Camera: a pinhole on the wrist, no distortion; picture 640 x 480 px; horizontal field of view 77.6 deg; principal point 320.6 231.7 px. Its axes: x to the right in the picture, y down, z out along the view. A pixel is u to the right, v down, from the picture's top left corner.
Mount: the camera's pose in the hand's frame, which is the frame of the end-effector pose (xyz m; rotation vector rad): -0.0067 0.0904 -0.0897 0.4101 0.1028 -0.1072
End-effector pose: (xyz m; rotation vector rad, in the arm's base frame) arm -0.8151 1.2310 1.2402 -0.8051 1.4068 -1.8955
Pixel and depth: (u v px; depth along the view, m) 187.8 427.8 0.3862
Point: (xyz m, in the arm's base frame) -0.4749 1.0642 1.2021
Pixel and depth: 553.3 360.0 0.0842
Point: -0.8431 1.1775 1.1690
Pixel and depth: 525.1 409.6 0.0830
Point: -0.8357 1.1774 1.1595
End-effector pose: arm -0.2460 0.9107 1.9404 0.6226 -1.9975 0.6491
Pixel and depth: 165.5 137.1 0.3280
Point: -0.2448 0.7276 1.7718
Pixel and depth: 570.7 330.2 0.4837
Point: -0.6099 0.5992 2.0879
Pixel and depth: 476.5 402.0 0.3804
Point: -0.5646 0.7328 1.9590
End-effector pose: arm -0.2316 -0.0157 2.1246 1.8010 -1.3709 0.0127
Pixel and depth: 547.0 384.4 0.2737
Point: -0.2927 -0.2734 2.1325
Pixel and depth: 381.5 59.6 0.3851
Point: -0.1184 -0.1721 1.8983
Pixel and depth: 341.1 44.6 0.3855
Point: -0.1260 -0.1395 1.8733
